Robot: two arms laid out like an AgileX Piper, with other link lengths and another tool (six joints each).
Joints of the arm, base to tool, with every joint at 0 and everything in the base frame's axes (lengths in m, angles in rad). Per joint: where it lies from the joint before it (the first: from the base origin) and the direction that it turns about. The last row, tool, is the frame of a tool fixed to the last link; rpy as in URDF.
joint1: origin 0 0 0.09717 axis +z
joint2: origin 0 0 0 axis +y
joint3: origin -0.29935 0 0.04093 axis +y
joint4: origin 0.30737 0 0.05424 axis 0.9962 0 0.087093
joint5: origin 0 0 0 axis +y
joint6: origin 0.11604 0 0.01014 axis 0.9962 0 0.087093
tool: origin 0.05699 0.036 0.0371 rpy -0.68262 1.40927 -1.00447
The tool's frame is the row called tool.
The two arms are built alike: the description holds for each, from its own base.
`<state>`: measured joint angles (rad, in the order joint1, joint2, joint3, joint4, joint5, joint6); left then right.
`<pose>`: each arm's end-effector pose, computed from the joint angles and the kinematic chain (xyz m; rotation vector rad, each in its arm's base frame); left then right.
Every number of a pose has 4 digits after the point. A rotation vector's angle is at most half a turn.
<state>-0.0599 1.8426 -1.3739 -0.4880 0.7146 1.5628 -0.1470 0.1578 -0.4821 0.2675 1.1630 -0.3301</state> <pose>0.5357 -0.1016 0.1670 1.5982 2.1597 -0.3680 0.1306 0.0653 0.2429 -0.1928 2.2103 -0.3319</pose>
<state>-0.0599 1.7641 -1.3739 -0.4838 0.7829 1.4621 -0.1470 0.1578 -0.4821 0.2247 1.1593 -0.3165</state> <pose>0.5216 -0.1011 0.2015 1.5132 2.1791 -0.4231 0.1319 0.0587 0.2406 -0.1796 2.2144 -0.3787</pose>
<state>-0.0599 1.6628 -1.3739 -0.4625 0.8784 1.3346 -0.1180 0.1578 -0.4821 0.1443 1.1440 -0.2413</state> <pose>0.4983 -0.0988 0.2414 1.4250 2.2102 -0.4818 0.1347 0.0484 0.2397 -0.1280 2.2201 -0.4287</pose>
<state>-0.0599 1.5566 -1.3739 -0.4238 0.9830 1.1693 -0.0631 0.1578 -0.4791 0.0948 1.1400 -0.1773</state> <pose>0.4694 -0.0923 0.2776 1.3056 2.2711 -0.5392 0.1348 0.0467 0.2382 -0.1194 2.2274 -0.4299</pose>
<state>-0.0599 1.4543 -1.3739 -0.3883 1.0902 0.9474 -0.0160 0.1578 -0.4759 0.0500 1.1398 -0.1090</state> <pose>0.4374 -0.0818 0.3070 1.1059 2.3611 -0.6203 0.1353 0.0445 0.2367 -0.0979 2.2385 -0.4279</pose>
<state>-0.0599 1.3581 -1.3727 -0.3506 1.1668 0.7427 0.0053 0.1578 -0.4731 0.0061 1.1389 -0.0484</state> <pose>0.4067 -0.0692 0.3330 0.9003 2.4215 -0.6622 0.1370 0.0391 0.2356 -0.0553 2.2475 -0.4426</pose>
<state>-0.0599 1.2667 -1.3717 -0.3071 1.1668 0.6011 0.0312 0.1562 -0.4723 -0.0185 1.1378 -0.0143</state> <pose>0.3839 -0.0555 0.3646 0.7423 2.3948 -0.6280 0.1372 0.0380 0.2357 -0.0460 2.2468 -0.4430</pose>
